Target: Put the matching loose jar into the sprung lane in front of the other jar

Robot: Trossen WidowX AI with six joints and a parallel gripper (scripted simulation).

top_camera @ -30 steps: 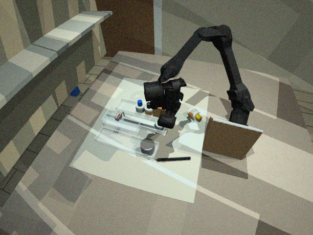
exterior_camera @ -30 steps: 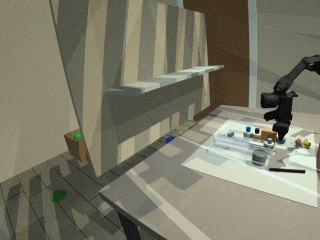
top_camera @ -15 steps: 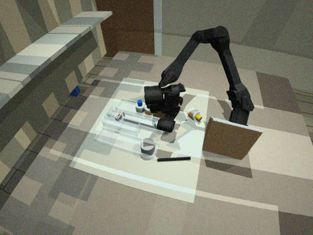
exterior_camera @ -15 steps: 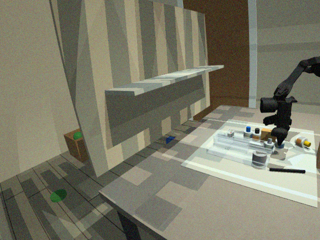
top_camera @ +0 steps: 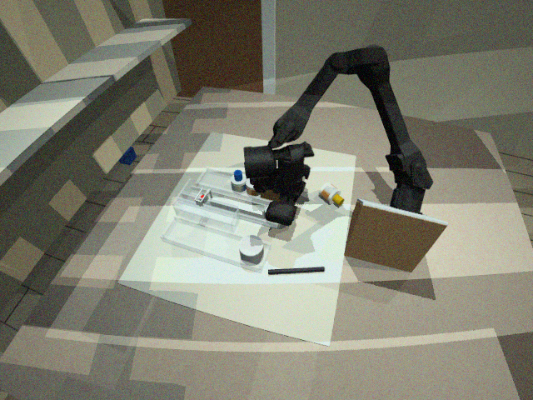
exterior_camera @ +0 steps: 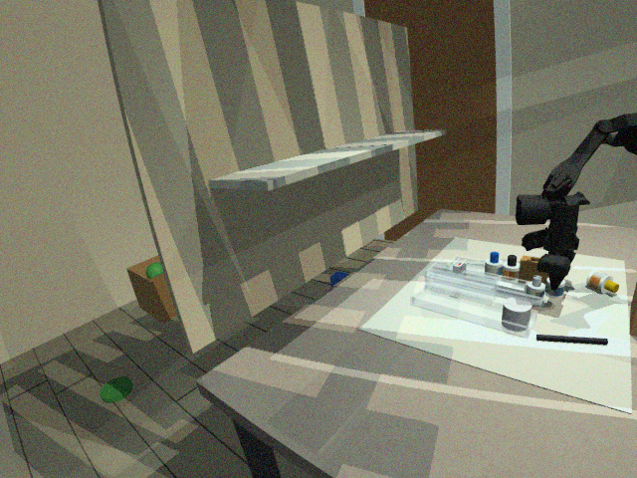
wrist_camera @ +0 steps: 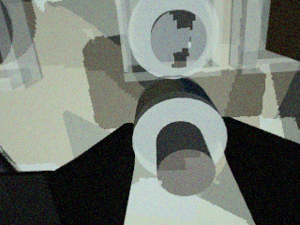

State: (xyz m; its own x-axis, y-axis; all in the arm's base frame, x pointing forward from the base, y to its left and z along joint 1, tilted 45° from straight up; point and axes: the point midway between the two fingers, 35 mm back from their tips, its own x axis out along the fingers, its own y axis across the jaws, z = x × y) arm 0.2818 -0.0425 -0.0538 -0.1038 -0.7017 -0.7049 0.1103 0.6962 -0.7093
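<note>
Right now my gripper tip is 12 cm to the right of the grey cylinder, 7 cm short of it and 2 cm above it. The rest, counted from my gripper tip: black rod: 14 cm to the left, 5 cm below, 5 cm behind.
</note>
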